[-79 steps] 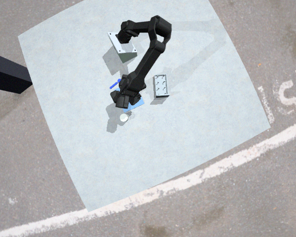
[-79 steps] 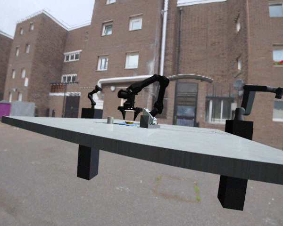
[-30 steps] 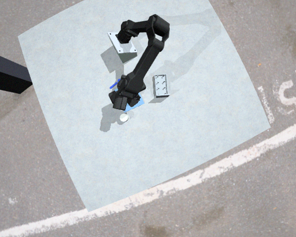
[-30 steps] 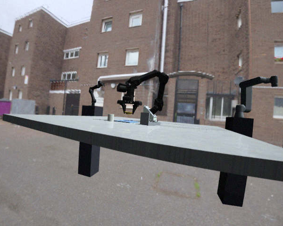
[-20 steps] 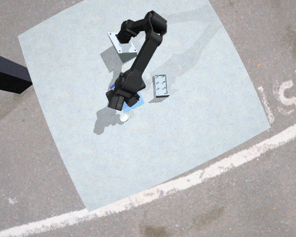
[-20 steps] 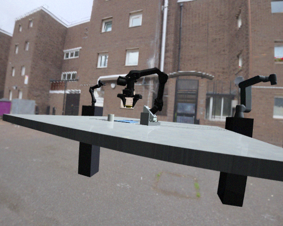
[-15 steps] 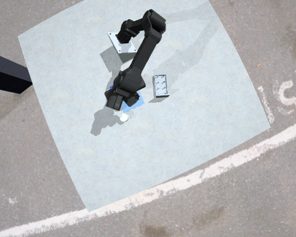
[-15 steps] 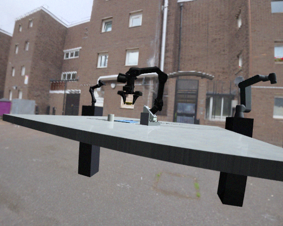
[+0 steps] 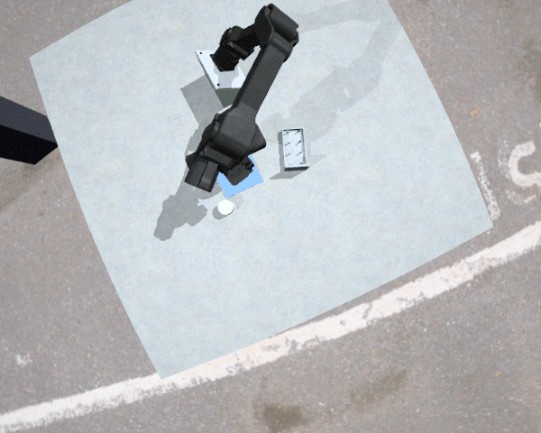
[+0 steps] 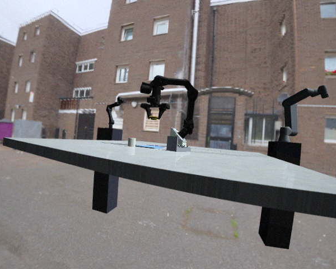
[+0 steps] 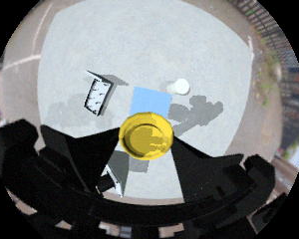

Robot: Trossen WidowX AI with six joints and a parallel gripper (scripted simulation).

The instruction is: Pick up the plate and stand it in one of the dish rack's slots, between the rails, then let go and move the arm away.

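Now: the grey dish rack 190 mm to the left of my gripper tip, 160 mm below it and 40 mm ahead of it. Round my gripper tip: white cup: 150 mm below, 100 mm to the right, 90 mm ahead; plate: 10 mm above; mat: 180 mm below, 10 mm to the right, 10 mm behind.
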